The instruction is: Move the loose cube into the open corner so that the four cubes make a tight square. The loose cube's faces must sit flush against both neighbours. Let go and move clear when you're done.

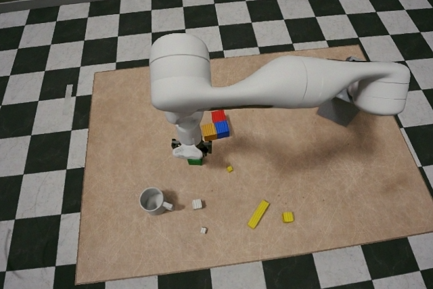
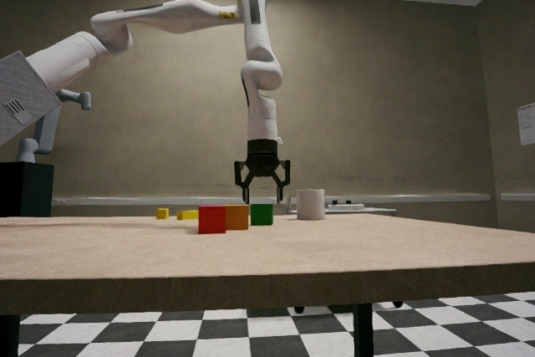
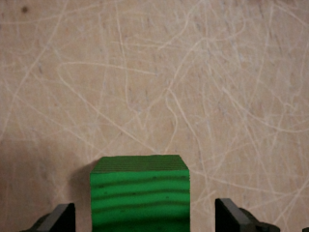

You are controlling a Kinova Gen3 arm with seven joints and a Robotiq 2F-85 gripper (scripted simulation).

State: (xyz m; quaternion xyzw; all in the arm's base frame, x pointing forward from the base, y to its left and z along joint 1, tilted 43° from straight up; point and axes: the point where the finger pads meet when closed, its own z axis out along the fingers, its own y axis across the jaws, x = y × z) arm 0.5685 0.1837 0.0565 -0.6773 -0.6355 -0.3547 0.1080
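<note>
My gripper is now 4 cm above the green cube. Also, from my hand: blue cube 13 cm to the right, 9 cm behind, 4 cm below; then small yellow block 14 cm behind, 5 cm below, 3 cm to the left; then orange cube 11 cm to the right, 4 cm below, 4 cm behind.
</note>
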